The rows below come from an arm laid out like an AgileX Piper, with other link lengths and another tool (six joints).
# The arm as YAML. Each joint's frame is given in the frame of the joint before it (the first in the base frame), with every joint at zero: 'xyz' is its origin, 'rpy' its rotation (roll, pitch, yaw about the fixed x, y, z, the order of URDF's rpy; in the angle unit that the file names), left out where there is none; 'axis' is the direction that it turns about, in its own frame. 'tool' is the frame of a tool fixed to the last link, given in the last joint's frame.
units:
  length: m
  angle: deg
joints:
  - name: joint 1
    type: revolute
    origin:
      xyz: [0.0, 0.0, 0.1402]
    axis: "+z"
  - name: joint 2
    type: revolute
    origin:
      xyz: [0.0, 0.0, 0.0]
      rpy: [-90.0, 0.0, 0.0]
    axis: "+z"
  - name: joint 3
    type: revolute
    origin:
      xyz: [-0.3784, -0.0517, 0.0]
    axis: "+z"
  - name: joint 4
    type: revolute
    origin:
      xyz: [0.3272, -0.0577, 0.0]
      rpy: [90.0, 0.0, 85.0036]
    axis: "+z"
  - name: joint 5
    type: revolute
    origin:
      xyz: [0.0, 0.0, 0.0]
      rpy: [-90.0, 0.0, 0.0]
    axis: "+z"
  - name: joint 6
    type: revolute
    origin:
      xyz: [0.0, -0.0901, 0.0]
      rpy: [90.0, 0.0, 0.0]
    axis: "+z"
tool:
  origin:
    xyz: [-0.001, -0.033, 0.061]
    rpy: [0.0, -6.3, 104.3]
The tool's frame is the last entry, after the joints.
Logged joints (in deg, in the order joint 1, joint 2, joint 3, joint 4, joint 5, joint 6), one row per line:
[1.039, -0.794, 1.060, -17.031, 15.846, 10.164]
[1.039, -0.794, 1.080, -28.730, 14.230, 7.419]
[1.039, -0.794, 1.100, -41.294, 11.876, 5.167]
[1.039, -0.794, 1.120, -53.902, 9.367, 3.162]
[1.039, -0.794, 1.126, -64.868, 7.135, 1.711]
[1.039, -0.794, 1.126, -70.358, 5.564, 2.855]
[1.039, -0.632, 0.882, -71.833, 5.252, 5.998]
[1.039, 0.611, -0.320, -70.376, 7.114, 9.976]
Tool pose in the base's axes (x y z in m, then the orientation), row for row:
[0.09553, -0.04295, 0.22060, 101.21, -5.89, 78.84]
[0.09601, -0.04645, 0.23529, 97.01, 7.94, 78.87]
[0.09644, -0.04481, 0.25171, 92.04, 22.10, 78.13]
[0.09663, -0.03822, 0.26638, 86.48, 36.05, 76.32]
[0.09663, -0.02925, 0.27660, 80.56, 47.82, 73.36]
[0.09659, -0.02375, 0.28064, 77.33, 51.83, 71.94]
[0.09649, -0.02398, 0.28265, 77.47, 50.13, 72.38]
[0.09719, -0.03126, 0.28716, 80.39, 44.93, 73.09]
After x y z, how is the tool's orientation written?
As angles about the fixed x, y, z axes (roll, pitch, yaw), in degrees.
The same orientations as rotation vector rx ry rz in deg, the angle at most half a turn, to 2 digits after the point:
[86.83, 65.43, 60.97]
[74.52, 69.37, 51.65]
[61.29, 72.37, 42.54]
[48.05, 74.70, 33.67]
[36.70, 76.24, 26.19]
[32.11, 76.52, 24.17]
[33.14, 75.97, 25.68]
[38.76, 74.85, 28.21]

